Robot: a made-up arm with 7 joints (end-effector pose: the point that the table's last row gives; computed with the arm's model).
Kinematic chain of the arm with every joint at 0, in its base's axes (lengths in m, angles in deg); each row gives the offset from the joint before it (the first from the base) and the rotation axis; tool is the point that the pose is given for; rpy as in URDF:
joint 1: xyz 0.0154 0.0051 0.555 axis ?
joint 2: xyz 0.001 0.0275 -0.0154 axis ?
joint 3: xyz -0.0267 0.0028 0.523 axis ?
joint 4: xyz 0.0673 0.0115 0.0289 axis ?
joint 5: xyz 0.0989 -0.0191 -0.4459 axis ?
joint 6: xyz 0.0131 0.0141 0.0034 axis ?
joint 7: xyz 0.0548 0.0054 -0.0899 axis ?
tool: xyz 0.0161 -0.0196 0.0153 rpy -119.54 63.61 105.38
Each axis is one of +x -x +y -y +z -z.
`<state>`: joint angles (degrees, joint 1 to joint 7).
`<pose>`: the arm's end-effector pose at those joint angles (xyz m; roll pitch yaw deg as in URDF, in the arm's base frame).
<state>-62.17 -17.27 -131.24 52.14 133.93 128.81 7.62</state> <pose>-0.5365 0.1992 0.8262 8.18 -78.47 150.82</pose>
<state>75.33 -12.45 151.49 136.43 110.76 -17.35 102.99</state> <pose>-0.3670 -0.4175 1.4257 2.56 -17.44 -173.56</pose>
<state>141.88 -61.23 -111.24 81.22 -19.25 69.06 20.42</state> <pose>0.8077 0.0446 0.5663 -108.39 24.35 125.93</pose>
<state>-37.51 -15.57 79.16 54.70 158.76 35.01 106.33</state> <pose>0.3632 0.4590 0.8890 25.08 24.45 38.12</pose>
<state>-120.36 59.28 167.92 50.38 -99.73 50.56 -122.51</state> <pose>0.1781 -0.0295 1.1235 -54.64 -23.79 -26.20</pose>
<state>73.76 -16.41 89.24 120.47 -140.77 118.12 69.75</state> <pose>-0.4329 -0.1019 1.4230 167.33 -41.00 42.28</pose>
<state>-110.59 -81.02 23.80 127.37 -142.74 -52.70 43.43</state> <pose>0.5230 0.6431 0.9902 -26.14 -37.76 -69.29</pose>
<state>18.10 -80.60 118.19 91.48 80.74 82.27 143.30</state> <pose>-0.8235 0.2435 0.3238 -168.05 75.96 30.09</pose>
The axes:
joint 1: +z
joint 2: +y
joint 3: +z
joint 4: -y
joint 5: -z
joint 6: +y
joint 7: -z

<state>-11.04 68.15 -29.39 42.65 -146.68 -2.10 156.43</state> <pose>0.2932 -0.2483 0.2805 -30.29 65.85 150.08</pose>
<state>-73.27 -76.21 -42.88 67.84 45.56 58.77 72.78</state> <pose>-0.4131 0.2097 1.0327 -78.62 -45.64 -74.38</pose>
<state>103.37 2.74 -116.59 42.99 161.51 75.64 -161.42</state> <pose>0.4944 -0.1662 0.8432 126.20 -17.92 35.18</pose>
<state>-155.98 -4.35 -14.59 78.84 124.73 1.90 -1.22</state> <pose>-0.5040 -0.0181 1.0806 -99.08 -19.03 -177.84</pose>
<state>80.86 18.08 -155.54 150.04 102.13 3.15 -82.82</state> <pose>0.0021 0.0757 1.6329 82.36 -51.79 -0.97</pose>
